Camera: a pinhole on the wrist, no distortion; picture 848 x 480 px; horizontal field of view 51.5 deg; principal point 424.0 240.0 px. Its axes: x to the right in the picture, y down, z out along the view. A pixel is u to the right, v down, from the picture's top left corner.
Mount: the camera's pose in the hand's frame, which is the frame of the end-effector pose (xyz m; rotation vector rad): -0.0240 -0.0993 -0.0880 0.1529 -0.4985 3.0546
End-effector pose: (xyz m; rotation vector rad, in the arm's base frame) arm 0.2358 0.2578 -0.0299 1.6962 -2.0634 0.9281
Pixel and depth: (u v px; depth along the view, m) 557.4 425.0 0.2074
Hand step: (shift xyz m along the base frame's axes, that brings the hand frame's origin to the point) 0.2220 -0.0521 -0.0377
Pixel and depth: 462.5 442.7 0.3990
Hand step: 0.3435 -0.1899 -0.1117
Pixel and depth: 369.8 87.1 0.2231
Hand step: 0.1463 -0.1078 -0.0535
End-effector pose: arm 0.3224 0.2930 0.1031 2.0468 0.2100 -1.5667
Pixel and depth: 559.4 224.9 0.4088
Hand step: -0.3709 0.0396 -0.0788
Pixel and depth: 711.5 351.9 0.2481
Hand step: -0.2384 0.1161 -0.0138
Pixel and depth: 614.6 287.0 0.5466
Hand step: -0.5235 0.0497 -0.0834
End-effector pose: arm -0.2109 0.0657 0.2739 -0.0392 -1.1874 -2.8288
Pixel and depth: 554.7 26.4 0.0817
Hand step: 0.0192 0.0733 -0.0794
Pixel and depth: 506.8 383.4 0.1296
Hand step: 0.0130 0.1340 -0.0952
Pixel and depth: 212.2 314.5 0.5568
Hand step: -0.1837 0.5095 0.0628
